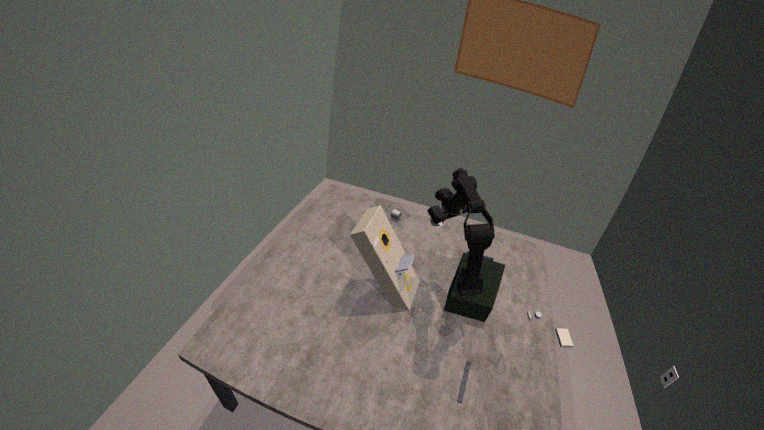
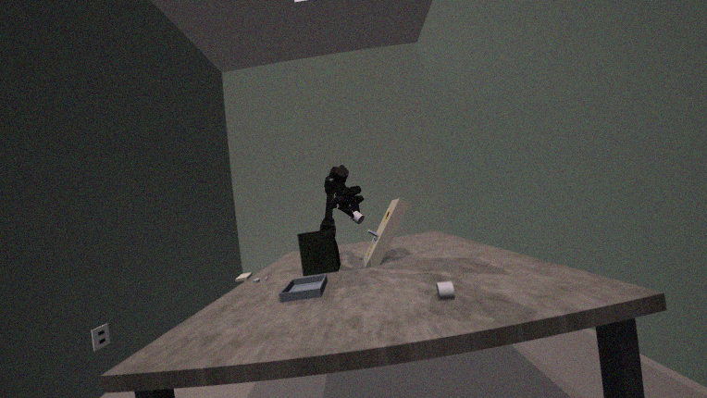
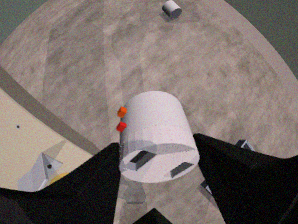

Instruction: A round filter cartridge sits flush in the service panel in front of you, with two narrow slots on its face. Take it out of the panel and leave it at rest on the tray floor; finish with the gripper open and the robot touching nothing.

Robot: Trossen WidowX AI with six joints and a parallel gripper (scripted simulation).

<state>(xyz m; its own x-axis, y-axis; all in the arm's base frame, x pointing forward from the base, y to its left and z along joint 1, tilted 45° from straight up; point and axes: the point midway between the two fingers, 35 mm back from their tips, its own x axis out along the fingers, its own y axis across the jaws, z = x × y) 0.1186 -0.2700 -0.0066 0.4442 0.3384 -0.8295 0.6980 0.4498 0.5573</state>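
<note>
The tray is 250 mm behind my gripper tip, 60 mm to the right of it and 250 mm below it. The rest, counted from my gripper tip: filter cartridge right at my gripper tip; card 640 mm behind, 300 mm to the left, 250 mm below; beige service panel 160 mm ahead, 170 mm to the left, 110 mm below.
</note>
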